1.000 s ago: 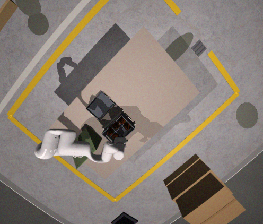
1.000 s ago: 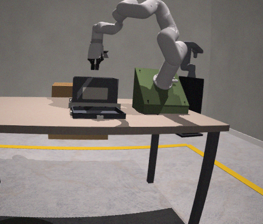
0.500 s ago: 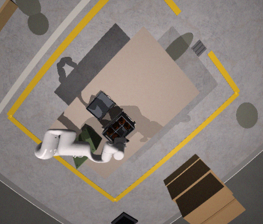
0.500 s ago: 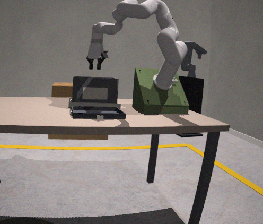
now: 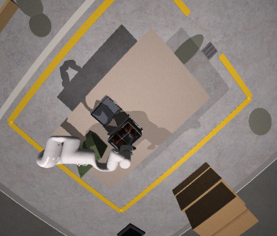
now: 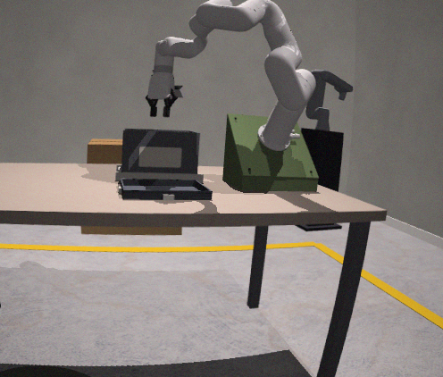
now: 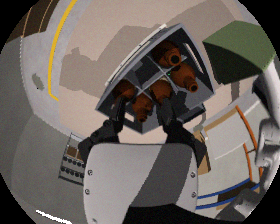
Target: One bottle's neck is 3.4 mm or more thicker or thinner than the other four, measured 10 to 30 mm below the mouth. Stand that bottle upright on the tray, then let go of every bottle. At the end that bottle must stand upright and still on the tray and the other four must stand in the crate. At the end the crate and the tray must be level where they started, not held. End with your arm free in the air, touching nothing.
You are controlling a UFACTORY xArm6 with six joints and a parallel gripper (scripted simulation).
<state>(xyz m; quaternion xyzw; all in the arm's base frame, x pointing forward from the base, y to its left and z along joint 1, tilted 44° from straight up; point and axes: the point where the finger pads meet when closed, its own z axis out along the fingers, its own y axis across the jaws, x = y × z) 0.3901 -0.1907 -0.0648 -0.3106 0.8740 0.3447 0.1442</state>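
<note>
The dark crate lies 160 mm below my hand, 40 mm to the left of it and 10 mm ahead of it. Also, from my hand: glass bottle: 160 mm below, 80 mm behind, 10 mm to the left; then flat dark tray: 340 mm to the left, 230 mm below, 40 mm ahead.
</note>
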